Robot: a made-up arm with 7 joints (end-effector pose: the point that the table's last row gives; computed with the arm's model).
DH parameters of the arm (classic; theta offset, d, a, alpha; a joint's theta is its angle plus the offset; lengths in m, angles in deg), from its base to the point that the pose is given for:
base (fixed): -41.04 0 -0.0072 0
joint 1: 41.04 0.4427 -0.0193 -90
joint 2: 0 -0.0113 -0.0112 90
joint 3: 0 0.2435 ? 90
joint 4: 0 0.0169 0.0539 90
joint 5: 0 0.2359 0.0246 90
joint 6: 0 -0.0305 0.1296 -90
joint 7: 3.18 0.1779 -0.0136 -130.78
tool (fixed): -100.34 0.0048 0 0
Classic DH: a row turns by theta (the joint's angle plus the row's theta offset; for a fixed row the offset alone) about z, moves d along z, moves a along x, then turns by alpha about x.
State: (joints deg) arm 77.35 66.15 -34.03 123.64 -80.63 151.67 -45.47
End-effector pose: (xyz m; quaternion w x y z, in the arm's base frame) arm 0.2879 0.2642 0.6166 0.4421 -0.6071 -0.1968 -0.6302
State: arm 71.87 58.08 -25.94 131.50 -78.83 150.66 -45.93
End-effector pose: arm 0.3036 0.2252 0.6505 0.5426 -0.5503 -0.0998 -0.6268
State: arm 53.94 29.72 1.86 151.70 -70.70 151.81 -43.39
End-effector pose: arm 0.2845 0.0705 0.7468 0.7630 -0.2250 0.1546 -0.5858
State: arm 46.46 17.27 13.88 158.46 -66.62 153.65 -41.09
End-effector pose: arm 0.2421 0.0125 0.7773 0.8124 -0.0639 0.2114 -0.5396
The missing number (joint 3, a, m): 0.0339
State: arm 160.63 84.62 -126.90 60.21 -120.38 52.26 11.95
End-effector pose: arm 0.0503 0.3637 0.7712 0.3926 -0.3073 -0.8593 -0.1140
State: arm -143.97 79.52 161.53 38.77 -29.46 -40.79 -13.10
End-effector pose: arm -0.0349 -0.0959 0.9052 0.4767 0.7277 -0.4367 0.2290
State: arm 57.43 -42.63 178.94 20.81 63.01 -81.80 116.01
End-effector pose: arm -0.3406 -0.1298 0.4232 0.4580 -0.0105 0.8742 -0.1609
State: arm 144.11 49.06 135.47 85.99 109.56 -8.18 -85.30
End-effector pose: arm -0.2291 -0.3334 0.6968 0.0193 -0.6503 0.7239 0.2295
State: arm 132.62 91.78 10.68 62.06 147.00 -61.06 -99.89
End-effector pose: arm 0.0855 0.0500 0.3040 0.9205 -0.2720 -0.2471 -0.1328
